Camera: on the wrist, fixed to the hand. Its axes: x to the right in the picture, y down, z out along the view.
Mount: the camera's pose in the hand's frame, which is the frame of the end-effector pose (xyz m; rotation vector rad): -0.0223 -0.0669 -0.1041 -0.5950 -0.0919 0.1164
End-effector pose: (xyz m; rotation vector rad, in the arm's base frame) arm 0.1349 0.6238 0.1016 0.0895 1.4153 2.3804
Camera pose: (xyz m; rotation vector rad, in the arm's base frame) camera 0.1495 0.5577 -0.0044 0.1236 0.6321 2.7470
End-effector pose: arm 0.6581 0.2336 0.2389 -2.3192 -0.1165 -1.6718
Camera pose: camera 0.5402 0.2716 0.2602 2.5102 -0.5133 1.5613
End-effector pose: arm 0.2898 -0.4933 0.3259 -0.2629 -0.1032 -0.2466
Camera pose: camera 0.2584 -0.5789 0.2393 -0.8699 -0.1033 -0.1441
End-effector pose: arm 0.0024 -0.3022 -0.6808 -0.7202 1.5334 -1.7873
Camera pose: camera -0.0725 -0.2143 -0.6309 -0.9484 2.0173 -1.1902
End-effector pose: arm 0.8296 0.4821 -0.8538 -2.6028 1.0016 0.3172
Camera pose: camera 0.8679 0.5024 -0.7358 2.6475 -1.0281 -0.7694
